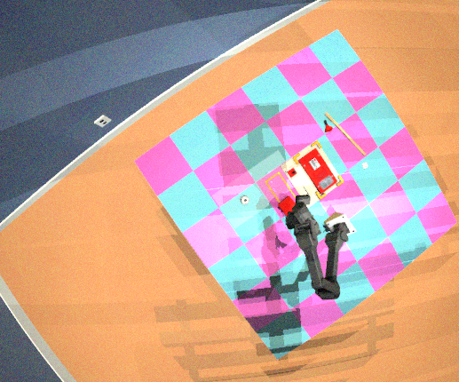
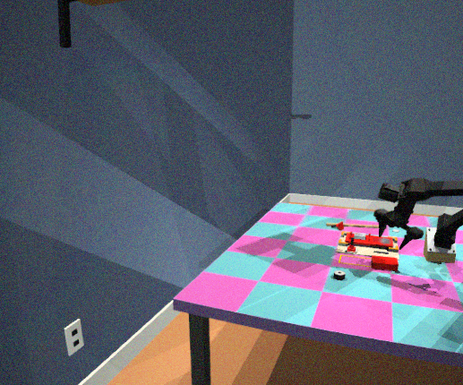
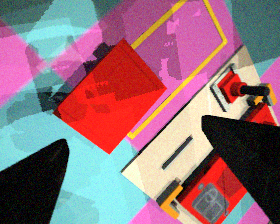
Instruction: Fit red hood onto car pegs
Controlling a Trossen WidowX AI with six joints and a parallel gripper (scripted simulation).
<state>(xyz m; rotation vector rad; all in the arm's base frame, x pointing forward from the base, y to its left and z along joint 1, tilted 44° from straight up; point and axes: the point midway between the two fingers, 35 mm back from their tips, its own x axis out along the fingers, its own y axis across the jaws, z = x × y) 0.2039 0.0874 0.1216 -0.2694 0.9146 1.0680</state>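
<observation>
My gripper tip is 1 cm short of the red hood, 1 cm to the right of it and 8 cm above it. Also, from my gripper tip: wooden stick: 16 cm ahead, 45 cm to the right, 9 cm below.
</observation>
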